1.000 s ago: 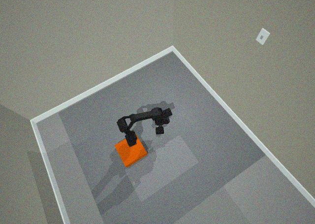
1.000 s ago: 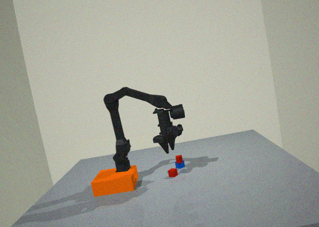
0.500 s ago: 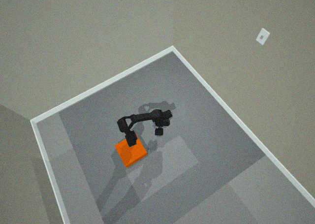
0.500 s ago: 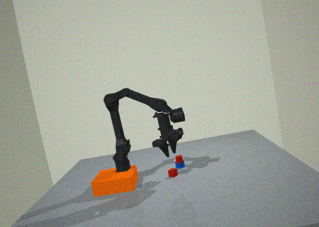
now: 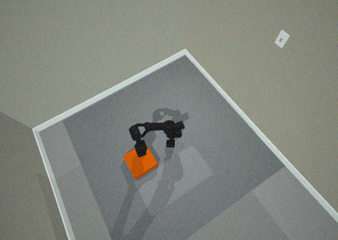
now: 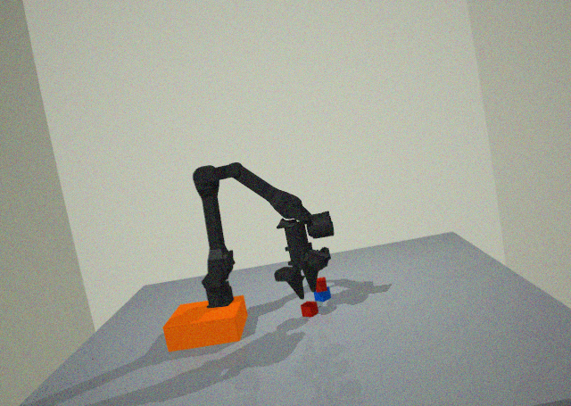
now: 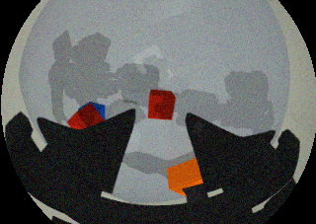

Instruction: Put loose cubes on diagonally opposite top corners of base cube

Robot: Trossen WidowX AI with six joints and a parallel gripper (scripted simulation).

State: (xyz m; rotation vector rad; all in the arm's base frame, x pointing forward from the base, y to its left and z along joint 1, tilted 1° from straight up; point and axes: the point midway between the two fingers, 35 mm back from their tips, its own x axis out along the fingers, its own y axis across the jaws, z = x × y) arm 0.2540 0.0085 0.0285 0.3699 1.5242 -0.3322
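Right now my gripper tip is 2 cm short of the blue cube, 12 cm to the right of it and 4 cm above it.
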